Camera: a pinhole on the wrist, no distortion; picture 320 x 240 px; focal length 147.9 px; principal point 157.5 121.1 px. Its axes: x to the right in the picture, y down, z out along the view. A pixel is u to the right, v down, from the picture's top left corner.
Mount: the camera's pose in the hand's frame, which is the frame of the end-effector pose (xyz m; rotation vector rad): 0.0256 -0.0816 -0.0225 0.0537 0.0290 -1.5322
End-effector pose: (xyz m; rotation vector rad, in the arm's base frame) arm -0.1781 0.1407 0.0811 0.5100 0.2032 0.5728
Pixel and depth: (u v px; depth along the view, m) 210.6 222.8 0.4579
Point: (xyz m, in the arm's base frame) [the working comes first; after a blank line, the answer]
In the camera's frame: 0.1644 0.3149 0.4579

0.3608 -0.0277 0.3033
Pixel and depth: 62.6 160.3 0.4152
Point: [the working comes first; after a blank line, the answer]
In the camera's frame: -0.2664 0.1100 0.4152

-0.0263 0.1634 0.5108
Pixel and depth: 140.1 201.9 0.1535
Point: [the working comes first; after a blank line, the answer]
In the camera's frame: -0.0181 0.0839 0.1535

-0.0157 0.0976 0.1553
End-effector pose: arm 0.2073 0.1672 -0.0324 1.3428 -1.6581 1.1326
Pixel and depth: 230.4 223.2 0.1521
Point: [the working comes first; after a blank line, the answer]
In the camera's frame: 0.0750 0.1050 0.1521

0.3371 -0.0101 0.0719
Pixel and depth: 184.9 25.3 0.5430
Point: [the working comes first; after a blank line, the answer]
In the camera's frame: 0.1006 -0.3517 0.5430

0.4950 -0.2061 -0.4746
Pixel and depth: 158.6 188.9 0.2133
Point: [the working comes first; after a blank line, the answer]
In the camera's frame: 0.0016 0.0978 0.2133

0.2712 -0.0613 0.0249
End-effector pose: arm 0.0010 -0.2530 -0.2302 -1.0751 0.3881 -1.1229
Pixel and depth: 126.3 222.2 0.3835
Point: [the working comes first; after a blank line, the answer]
In the camera's frame: -0.0809 0.2621 0.3835

0.3840 -0.3124 0.0225
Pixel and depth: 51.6 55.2 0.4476
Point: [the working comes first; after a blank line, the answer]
In the camera's frame: -0.3205 -0.1994 0.4476

0.3463 0.1372 -0.2439
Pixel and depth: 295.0 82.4 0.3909
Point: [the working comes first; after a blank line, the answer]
In the camera's frame: 0.3634 -0.1023 0.3909

-0.0261 -0.0353 0.3146
